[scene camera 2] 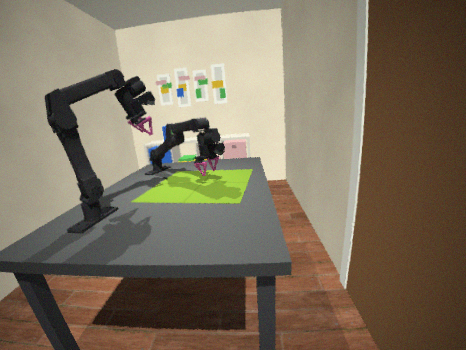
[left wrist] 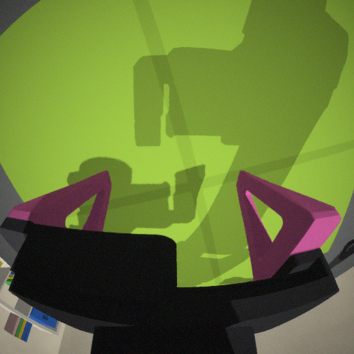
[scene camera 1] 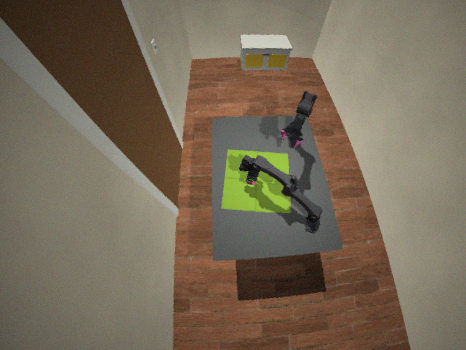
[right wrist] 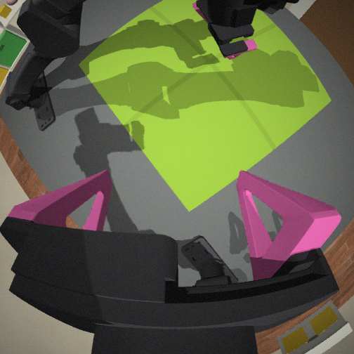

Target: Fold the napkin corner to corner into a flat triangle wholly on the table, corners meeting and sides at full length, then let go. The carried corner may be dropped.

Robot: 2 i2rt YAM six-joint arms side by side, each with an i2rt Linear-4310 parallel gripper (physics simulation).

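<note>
The lime-green napkin lies flat and unfolded on the grey table, with faint crease lines crossing near its middle. My left gripper is open, pointing down a little above the napkin near its middle, and holds nothing. Its arm and shadow cover part of the napkin in scene camera 1. My right gripper is open and empty, high above the table, beyond the napkin's upper right corner in scene camera 1.
The left arm reaches across the napkin from its base. The right arm's base stands at the left of the table in scene camera 2. A white cabinet with yellow fronts stands by the far wall, off the table.
</note>
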